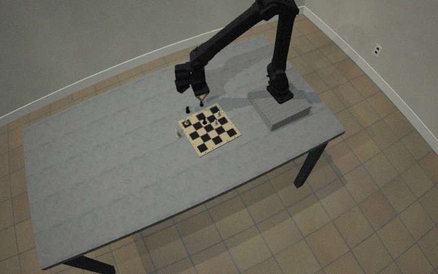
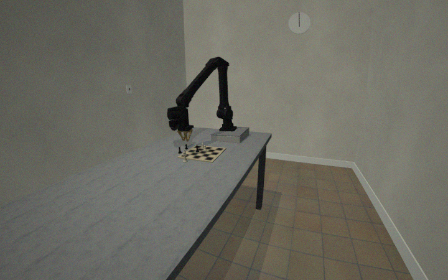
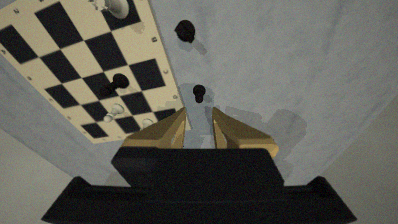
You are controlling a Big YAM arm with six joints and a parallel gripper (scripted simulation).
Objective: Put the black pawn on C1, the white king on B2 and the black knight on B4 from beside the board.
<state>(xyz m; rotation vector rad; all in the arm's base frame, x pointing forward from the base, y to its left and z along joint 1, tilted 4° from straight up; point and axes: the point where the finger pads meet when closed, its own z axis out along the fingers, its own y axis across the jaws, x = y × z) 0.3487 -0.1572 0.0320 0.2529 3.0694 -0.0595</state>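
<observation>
Now: hand 5 cm above the black pawn. Round my hand: chessboard (3 cm ahead, 14 cm to the left, 6 cm below); white king (17 cm ahead, 11 cm to the left, 3 cm below); black chess piece (4 cm ahead, 10 cm to the left, 3 cm below).
</observation>
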